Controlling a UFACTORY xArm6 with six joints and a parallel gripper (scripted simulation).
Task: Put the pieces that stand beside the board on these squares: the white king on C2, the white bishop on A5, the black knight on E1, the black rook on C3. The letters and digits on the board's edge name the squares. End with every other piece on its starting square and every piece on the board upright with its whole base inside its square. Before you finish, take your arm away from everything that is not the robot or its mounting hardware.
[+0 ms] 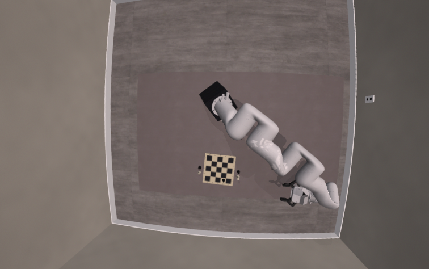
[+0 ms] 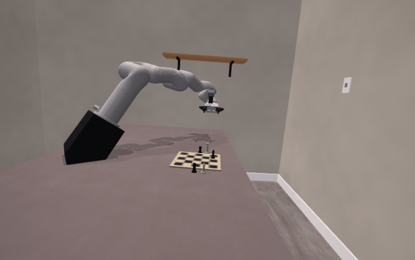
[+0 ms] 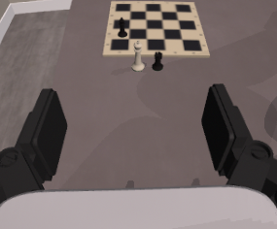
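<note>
Now: the white king 30 mm ahead of my hand, 260 mm to the right of it and 180 mm below it. From my hand the other things lie so: chessboard 410 mm to the right, 210 mm below; then black piece 20 mm ahead, 540 mm to the right, 190 mm below; then white bishop 50 mm ahead, 540 mm to the right, 190 mm below.
</note>
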